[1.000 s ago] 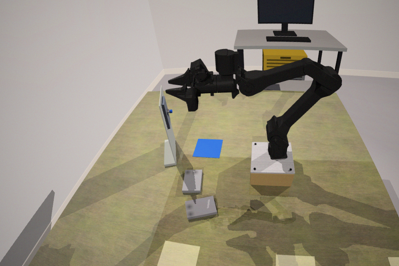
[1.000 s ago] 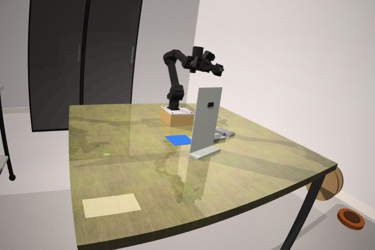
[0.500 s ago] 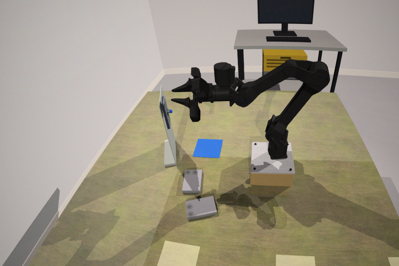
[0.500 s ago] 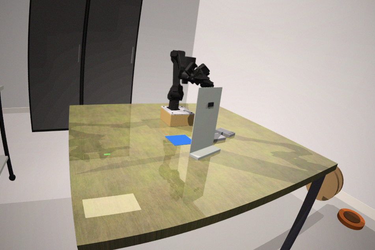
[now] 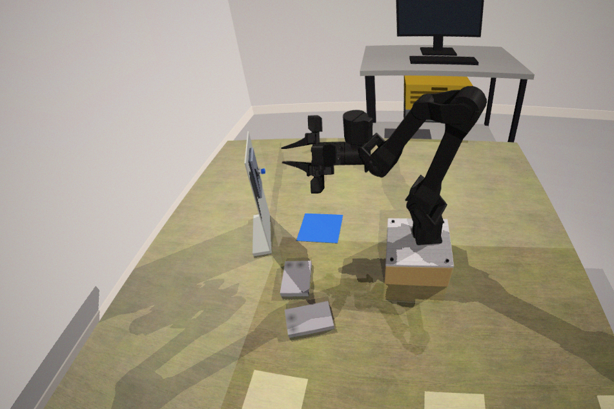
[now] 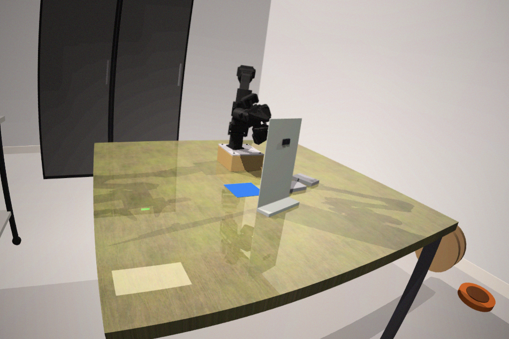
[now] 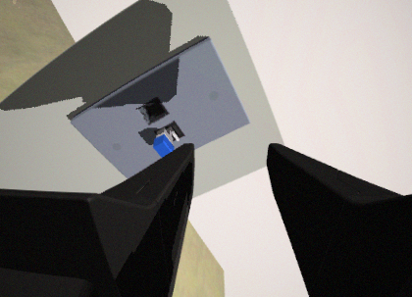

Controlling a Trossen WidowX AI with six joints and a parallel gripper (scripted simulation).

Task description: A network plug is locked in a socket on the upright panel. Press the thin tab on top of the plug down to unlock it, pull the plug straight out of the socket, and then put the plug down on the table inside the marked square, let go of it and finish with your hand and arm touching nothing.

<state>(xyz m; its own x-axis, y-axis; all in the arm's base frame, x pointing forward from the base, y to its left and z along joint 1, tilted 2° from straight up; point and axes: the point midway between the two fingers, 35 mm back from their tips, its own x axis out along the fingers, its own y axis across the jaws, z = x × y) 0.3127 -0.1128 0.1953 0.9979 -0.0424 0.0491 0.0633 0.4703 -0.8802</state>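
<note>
Now: gripper tip 7 cm short of the network plug and 4 cm above it. The rest, counted from my gripper tip: grey panel (13 cm below, 9 cm ahead, 1 cm to the left); blue marked square (27 cm below, 7 cm behind, 2 cm to the right).
</note>
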